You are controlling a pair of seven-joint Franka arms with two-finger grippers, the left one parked.
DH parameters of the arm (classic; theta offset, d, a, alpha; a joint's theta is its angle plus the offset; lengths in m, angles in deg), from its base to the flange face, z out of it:
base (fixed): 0 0 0 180
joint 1: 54.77 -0.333 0 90
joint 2: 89.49 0 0 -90
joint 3: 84.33 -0.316 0.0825 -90
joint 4: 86.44 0 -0.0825 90
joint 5: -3.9 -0.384 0 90
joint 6: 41.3 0 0.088 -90
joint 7: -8.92 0.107 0 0
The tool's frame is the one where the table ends.
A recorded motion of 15 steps. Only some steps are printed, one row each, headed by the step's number.
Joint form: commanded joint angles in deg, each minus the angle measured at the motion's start. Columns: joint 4, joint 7, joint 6, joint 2, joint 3, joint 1, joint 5.
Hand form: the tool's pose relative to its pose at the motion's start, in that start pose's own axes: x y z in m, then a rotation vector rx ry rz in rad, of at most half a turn. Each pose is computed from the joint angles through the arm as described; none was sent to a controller.
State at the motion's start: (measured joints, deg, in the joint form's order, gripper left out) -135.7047 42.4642 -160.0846 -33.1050 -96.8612 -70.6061 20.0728
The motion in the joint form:
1: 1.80 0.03 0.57 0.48 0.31 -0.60 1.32
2: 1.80 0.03 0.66 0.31 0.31 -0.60 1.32
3: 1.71 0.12 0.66 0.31 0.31 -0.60 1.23
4: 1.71 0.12 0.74 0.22 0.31 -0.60 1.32
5: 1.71 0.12 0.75 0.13 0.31 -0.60 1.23
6: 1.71 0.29 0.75 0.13 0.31 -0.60 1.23
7: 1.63 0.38 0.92 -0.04 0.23 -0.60 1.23
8: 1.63 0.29 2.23 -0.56 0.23 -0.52 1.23
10: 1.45 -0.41 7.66 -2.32 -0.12 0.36 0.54
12: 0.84 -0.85 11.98 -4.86 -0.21 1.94 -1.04
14: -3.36 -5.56 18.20 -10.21 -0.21 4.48 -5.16
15: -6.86 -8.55 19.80 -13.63 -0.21 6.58 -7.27
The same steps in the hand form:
1: 0.0031 -0.0033 -0.0067 -0.0145 0.0239 -0.0113
2: 0.0035 -0.0033 -0.0089 -0.0143 0.0253 -0.0111
3: 0.0031 -0.0034 -0.0082 -0.0137 0.0232 -0.0092
4: 0.0033 -0.0033 -0.0093 -0.0151 0.0242 -0.0099
5: 0.0035 -0.0034 -0.0106 -0.0135 0.0248 -0.0090
6: 0.0035 -0.0034 -0.0106 -0.0134 0.0248 -0.0061
7: 0.0032 -0.0039 -0.0121 -0.0133 0.0234 -0.0051
8: 0.0034 -0.0019 -0.0172 -0.0231 0.0129 -0.0046
10: 0.0035 0.0110 -0.0316 -0.0546 -0.0479 0.0030
12: 0.0089 0.0316 -0.0543 -0.0665 -0.0930 0.0318
14: 0.0047 0.0612 -0.0842 -0.0638 -0.1990 0.0020
15: 0.0038 0.0838 -0.0996 -0.0521 -0.2380 -0.0147

